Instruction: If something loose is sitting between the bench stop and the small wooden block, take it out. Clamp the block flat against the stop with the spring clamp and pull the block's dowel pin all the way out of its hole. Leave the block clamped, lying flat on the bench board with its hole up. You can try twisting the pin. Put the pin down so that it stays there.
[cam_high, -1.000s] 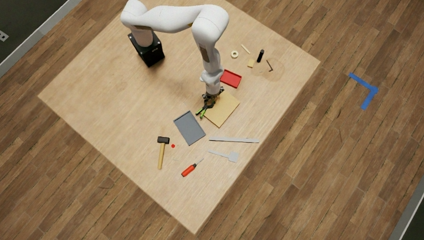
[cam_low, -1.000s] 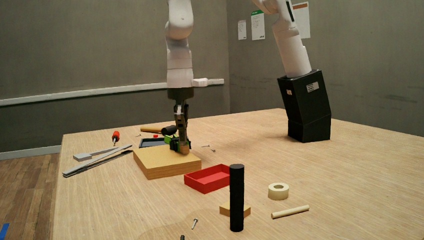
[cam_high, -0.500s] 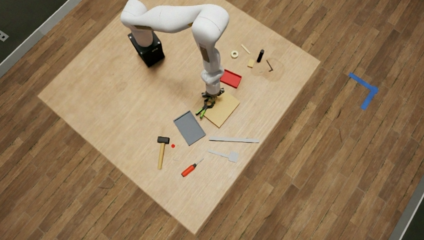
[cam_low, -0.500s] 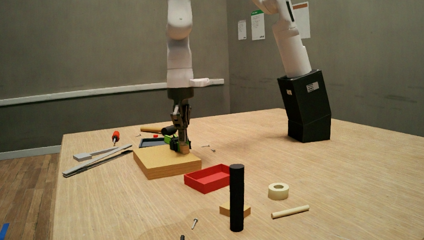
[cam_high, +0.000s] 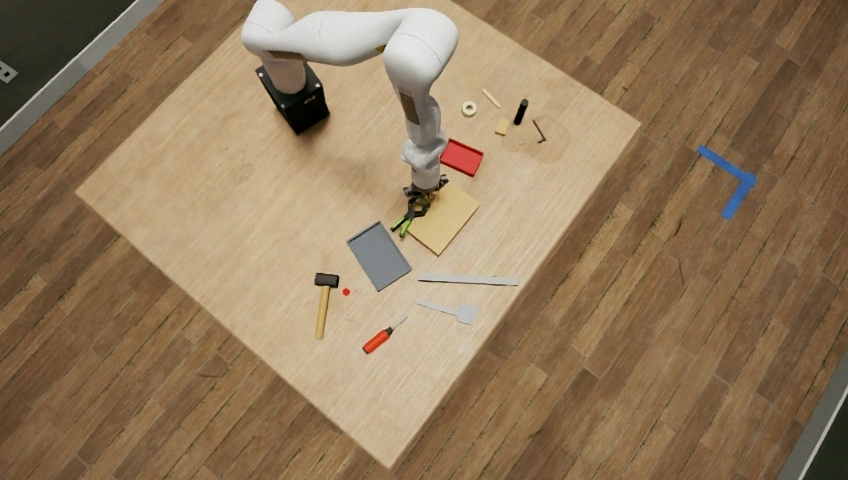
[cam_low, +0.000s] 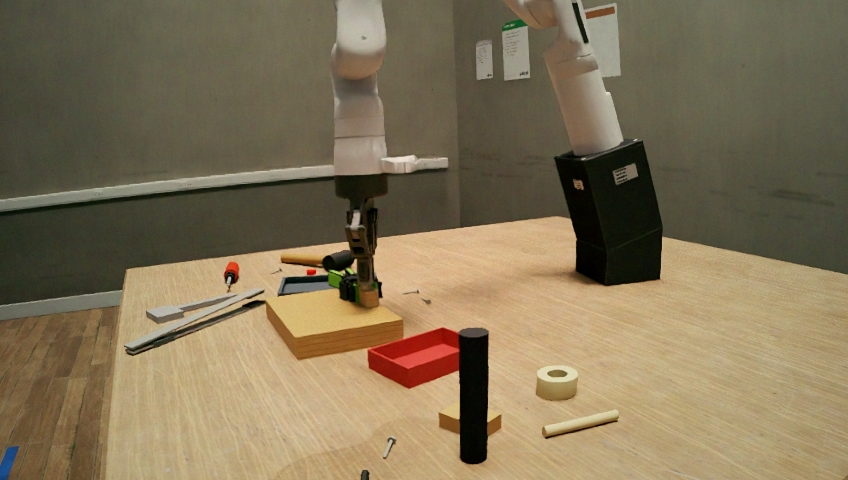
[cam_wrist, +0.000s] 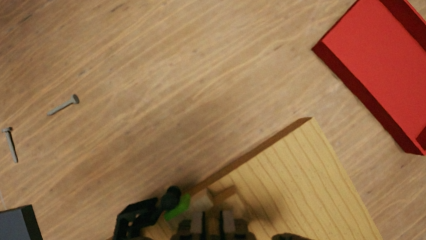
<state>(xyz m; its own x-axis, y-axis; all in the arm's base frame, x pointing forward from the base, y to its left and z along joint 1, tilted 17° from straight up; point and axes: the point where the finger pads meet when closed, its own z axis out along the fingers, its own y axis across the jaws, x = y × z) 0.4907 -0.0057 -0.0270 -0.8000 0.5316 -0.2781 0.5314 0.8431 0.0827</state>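
The dowel pin lies 20 mm below my hand. Round my hand: wooden block: 40 mm below; tan bench board: 60 mm ahead, 10 mm to the right, 60 mm below; red tray: 180 mm to the left, 70 mm below.
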